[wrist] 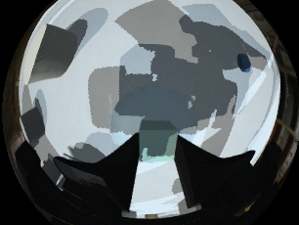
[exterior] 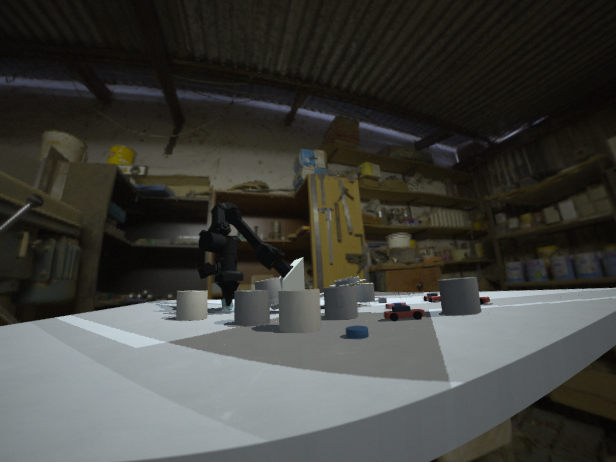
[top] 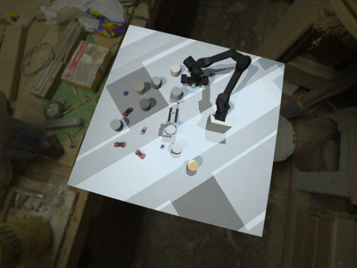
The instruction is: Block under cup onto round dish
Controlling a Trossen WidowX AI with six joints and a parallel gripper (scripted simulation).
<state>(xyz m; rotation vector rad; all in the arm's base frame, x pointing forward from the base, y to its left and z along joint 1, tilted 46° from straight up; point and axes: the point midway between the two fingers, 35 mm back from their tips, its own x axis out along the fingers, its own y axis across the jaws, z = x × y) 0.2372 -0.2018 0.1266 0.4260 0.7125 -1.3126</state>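
Now: the teal block 1 cm above my gripper tip. Round my gripper tip: balance beam 26 cm to the left, 7 cm ahead, 2 cm above; small balance 26 cm to the left, 8 cm ahead, 1 cm above; pale dish 1 cm below.
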